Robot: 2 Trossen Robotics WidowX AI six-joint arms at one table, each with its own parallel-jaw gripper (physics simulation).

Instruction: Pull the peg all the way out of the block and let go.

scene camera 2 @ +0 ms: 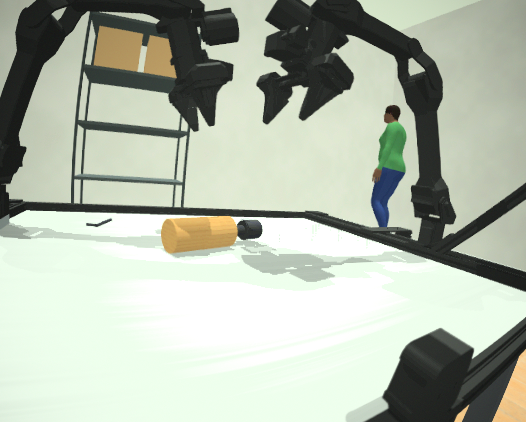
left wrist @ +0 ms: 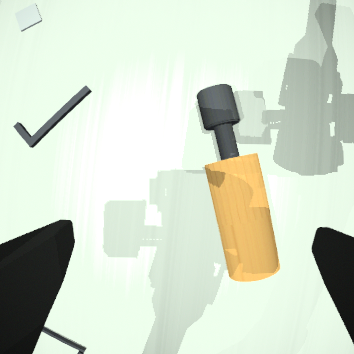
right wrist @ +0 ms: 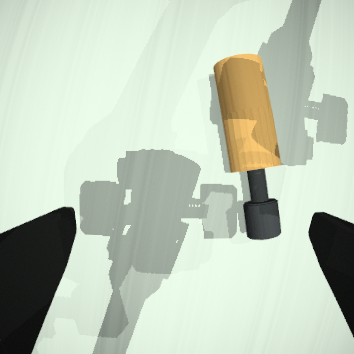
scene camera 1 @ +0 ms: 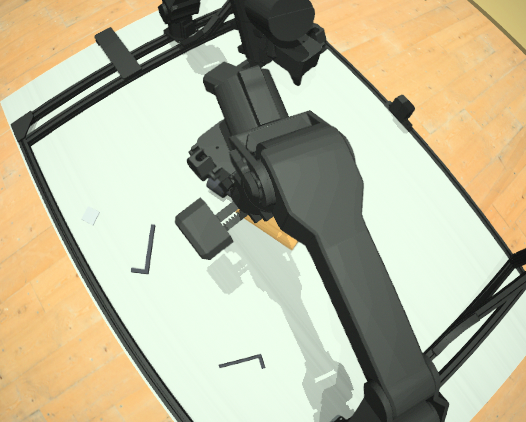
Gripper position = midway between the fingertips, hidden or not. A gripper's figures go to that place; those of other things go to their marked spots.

Labels:
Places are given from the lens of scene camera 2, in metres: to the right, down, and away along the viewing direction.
my left gripper (scene camera 2: 203,129): -0.11, -0.16, 0.52
my right gripper (scene camera 2: 281,121): 0.03, -0.14, 0.44

